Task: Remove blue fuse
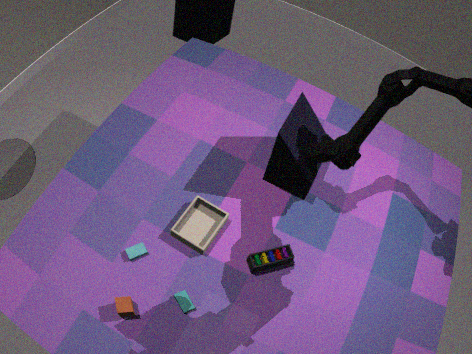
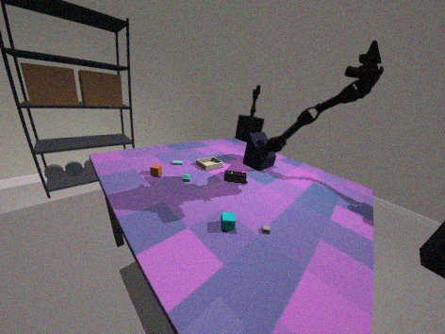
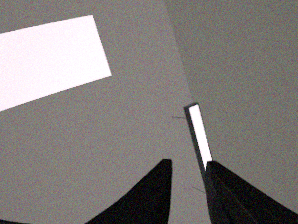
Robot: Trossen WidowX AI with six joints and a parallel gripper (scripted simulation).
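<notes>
The blue fuse is 300 mm ahead of my gripper tip, 320 mm to the right of it and 670 mm below it. Also, from my gripper tip: purple fuse (270 mm ahead, 290 mm to the right, 670 mm below); yellow fuse (310 mm ahead, 330 mm to the right, 670 mm below); red fuse (280 mm ahead, 300 mm to the right, 670 mm below).
</notes>
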